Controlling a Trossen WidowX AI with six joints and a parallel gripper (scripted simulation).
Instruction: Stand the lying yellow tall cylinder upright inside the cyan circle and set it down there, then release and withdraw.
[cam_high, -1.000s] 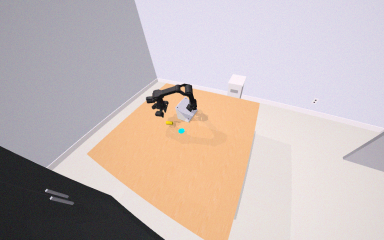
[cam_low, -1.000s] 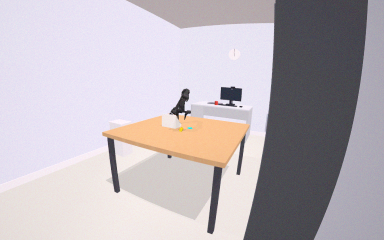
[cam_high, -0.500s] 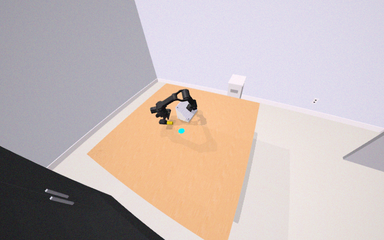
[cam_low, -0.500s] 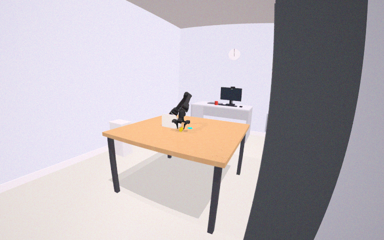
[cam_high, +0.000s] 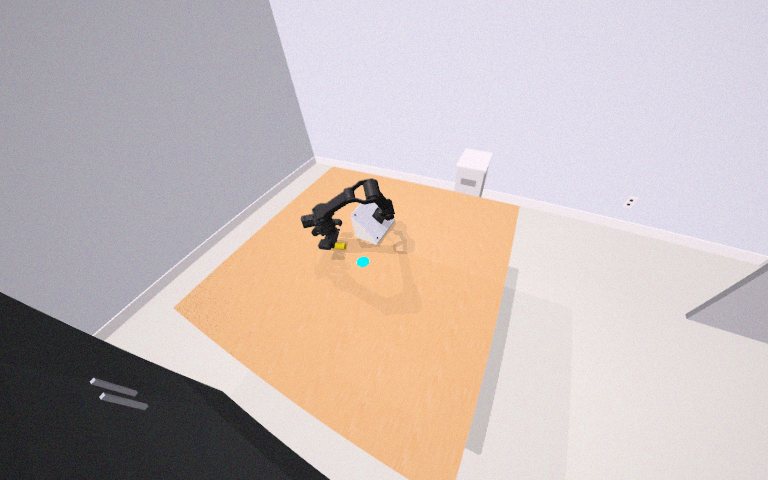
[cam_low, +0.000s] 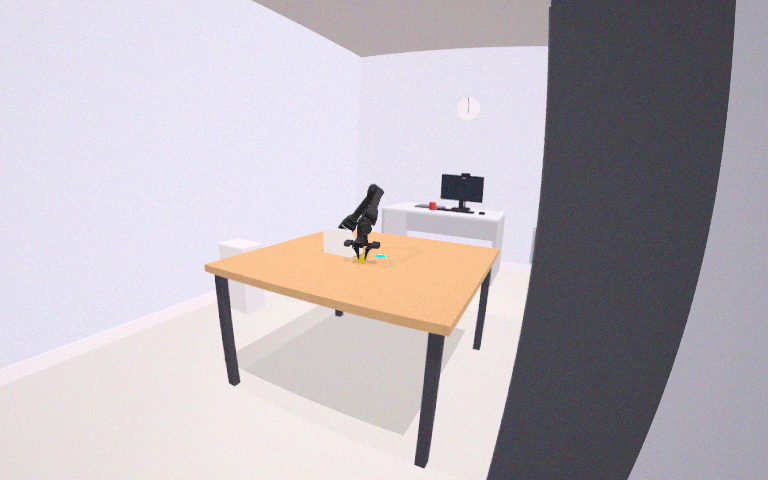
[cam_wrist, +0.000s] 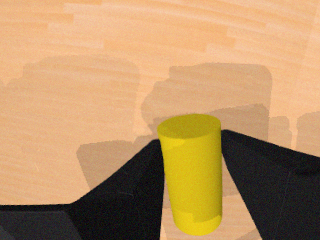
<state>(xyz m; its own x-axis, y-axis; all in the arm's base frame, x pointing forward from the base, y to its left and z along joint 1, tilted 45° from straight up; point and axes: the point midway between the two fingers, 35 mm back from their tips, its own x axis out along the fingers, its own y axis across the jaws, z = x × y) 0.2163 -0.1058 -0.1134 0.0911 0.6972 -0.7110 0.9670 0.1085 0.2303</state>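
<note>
My gripper tip is now 18 cm to the right of the cyan circle, 3 cm short of it and 2 cm above it. From my gripper tip the other things lie so: yellow tall cylinder (2 cm to the left, 1 cm behind).
</note>
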